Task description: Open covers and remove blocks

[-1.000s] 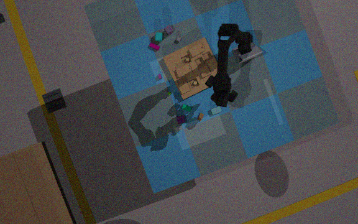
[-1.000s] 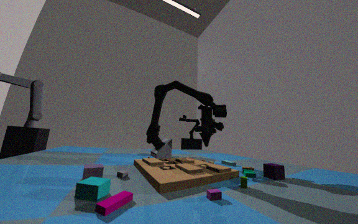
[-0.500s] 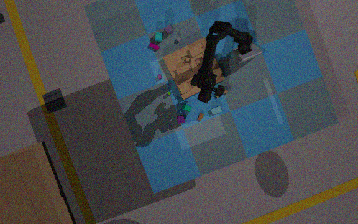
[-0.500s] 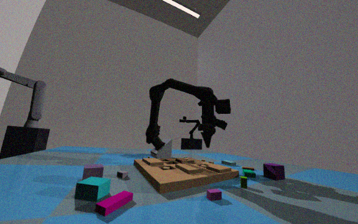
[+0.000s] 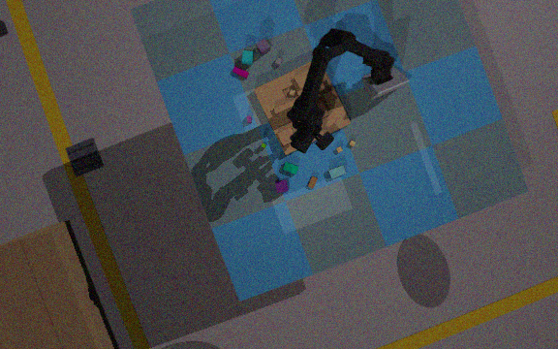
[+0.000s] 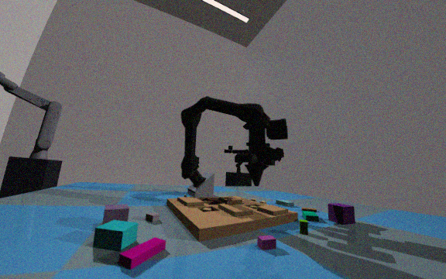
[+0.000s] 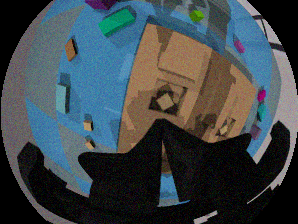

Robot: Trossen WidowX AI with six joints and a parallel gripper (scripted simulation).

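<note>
The lime block lies 18 cm ahead of my gripper tip, 2 cm to the right of it and 7 cm below it. The rest, counted from my gripper tip: green block: 12 cm ahead, 11 cm to the left, 8 cm below; then wooden bar: 6 cm ahead, 20 cm to the left, 8 cm below; then pale teal block: 5 cm behind, 20 cm to the left, 8 cm below.
</note>
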